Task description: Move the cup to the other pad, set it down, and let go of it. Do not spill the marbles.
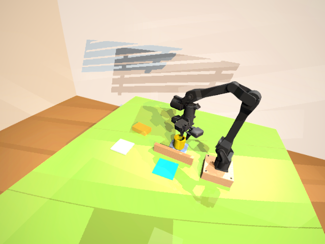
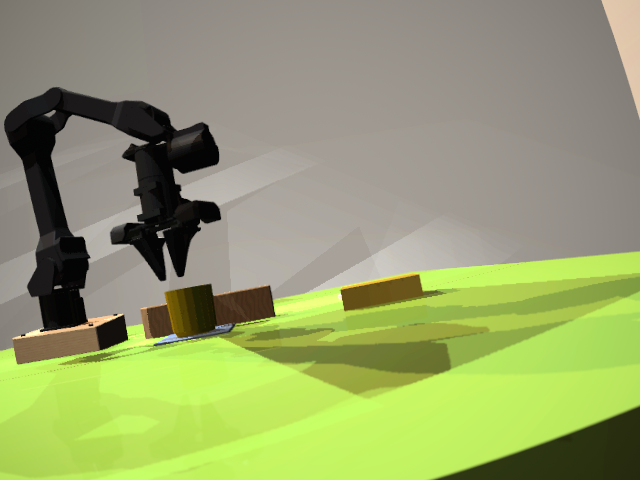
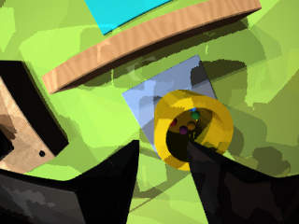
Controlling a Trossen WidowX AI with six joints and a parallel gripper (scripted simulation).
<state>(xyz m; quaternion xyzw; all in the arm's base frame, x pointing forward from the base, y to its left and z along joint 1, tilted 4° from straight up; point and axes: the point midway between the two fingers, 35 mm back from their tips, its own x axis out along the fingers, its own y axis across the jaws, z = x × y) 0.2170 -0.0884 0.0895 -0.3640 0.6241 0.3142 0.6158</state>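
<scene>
My gripper tip is now 6 cm above the yellow cup, 2 cm to the left of it and 2 cm short of it. The rest, counted from my gripper tip: pale blue pad: 10 cm below, 2 cm ahead, 1 cm to the right; then green marble: 7 cm below, 4 cm ahead, 2 cm to the right; then wooden block: 8 cm to the left, 7 cm below, 4 cm ahead.
</scene>
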